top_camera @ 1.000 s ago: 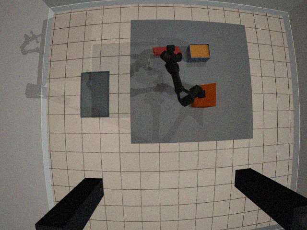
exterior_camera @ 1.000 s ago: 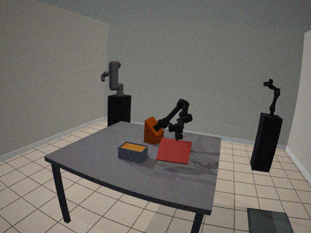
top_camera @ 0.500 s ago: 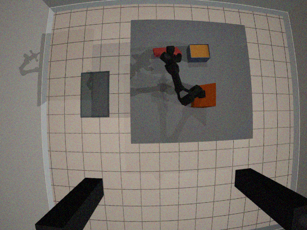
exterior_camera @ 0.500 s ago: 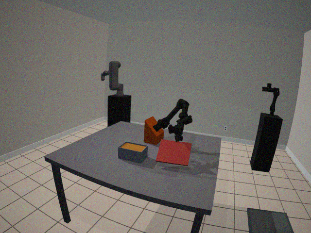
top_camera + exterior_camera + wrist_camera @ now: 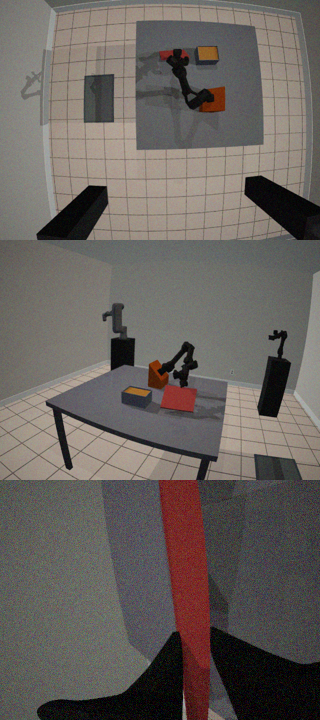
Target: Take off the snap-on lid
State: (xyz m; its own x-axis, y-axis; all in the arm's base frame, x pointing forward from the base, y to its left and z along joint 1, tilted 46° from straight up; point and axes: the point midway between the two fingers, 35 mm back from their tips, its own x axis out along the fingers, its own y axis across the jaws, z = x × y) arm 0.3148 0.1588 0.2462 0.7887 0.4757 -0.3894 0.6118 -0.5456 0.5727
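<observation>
The red lid is 7 cm ahead of my gripper tip, 1 cm to the left of it and 5 cm below it. From my gripper tip the other things lie so: grey-blue storage box: 9 cm ahead, 32 cm to the right, 10 cm below.
</observation>
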